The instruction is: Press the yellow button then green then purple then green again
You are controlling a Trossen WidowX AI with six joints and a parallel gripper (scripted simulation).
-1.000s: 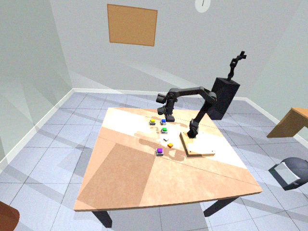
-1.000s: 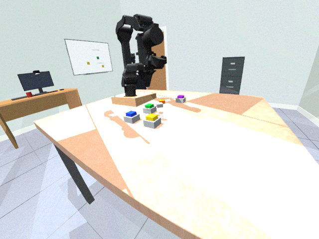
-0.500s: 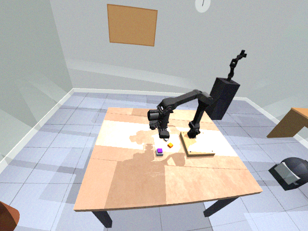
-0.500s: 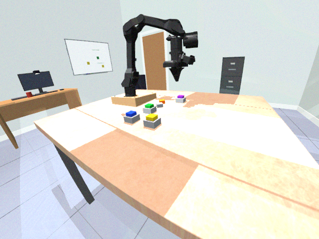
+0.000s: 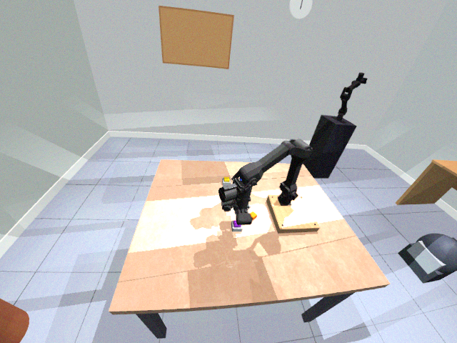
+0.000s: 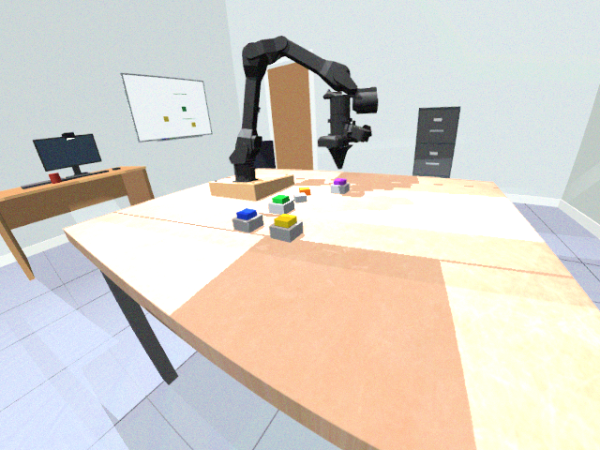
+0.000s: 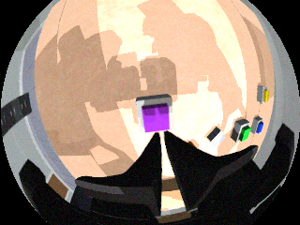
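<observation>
Right now my gripper tip is 4 cm above the purple button. The rest, counted from my gripper tip: green button (21 cm to the right, 8 cm behind, 4 cm below); yellow button (33 cm to the right, 4 cm below, 1 cm ahead); orange block (10 cm behind, 6 cm to the right, 6 cm below).
</observation>
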